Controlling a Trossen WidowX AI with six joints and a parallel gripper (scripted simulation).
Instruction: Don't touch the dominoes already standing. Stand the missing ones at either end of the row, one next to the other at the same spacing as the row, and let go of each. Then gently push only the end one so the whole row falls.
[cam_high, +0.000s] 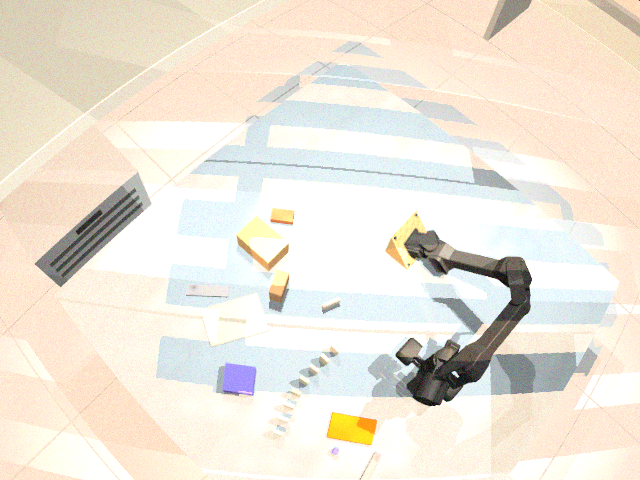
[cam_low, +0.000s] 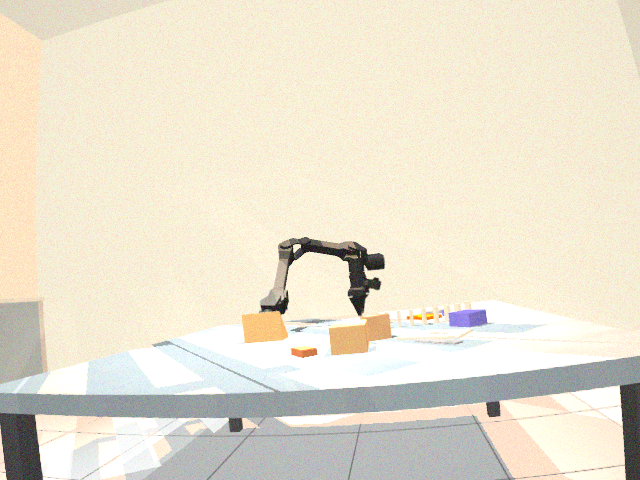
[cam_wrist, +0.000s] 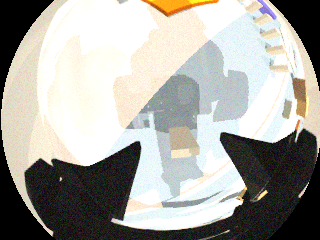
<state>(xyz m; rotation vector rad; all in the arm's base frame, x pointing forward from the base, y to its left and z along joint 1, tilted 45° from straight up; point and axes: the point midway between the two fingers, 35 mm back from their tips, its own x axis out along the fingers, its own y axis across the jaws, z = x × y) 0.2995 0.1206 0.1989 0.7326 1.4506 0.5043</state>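
Now: gripper tip 44 cm to the left of the tan block and 3 cm short of it. The rest, counted from my gripper tip: orange-yellow plate (22 cm ahead, 6 cm to the right, 3 cm below); sheet (48 cm to the right, 17 cm ahead, 3 cm below); purple block (36 cm to the right, 29 cm ahead, 1 cm below).
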